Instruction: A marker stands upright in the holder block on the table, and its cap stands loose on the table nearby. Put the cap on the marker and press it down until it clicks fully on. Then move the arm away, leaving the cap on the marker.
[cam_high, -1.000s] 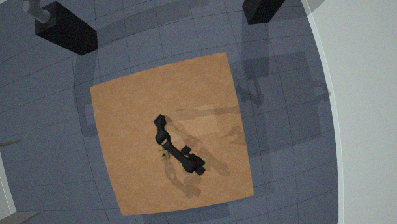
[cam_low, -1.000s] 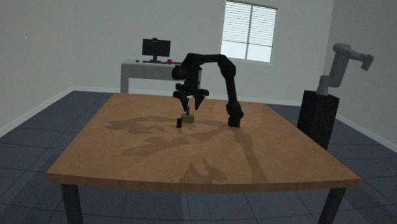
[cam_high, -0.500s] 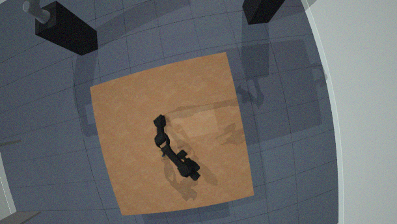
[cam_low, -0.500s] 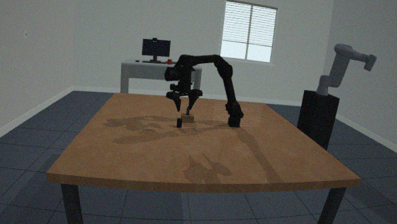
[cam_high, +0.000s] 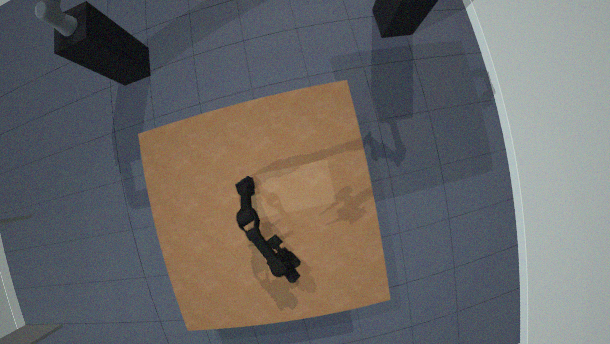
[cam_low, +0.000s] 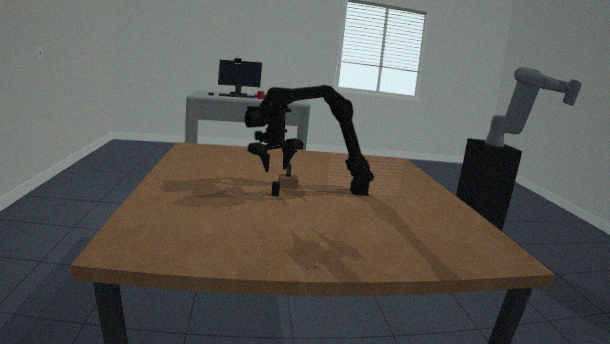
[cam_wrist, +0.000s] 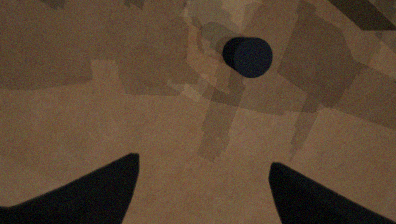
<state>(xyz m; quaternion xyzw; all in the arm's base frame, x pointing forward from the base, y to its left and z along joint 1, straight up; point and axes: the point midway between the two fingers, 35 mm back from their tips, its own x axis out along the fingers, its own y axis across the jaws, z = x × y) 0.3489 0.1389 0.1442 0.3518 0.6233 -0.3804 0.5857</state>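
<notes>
Now: the dark marker cap 90 mm below my gripper tip, 60 mm to the right of it and 10 mm behind it. The rest, counted from my gripper tip: tan holder block (180 mm to the right, 90 mm below, 60 mm behind).
</notes>
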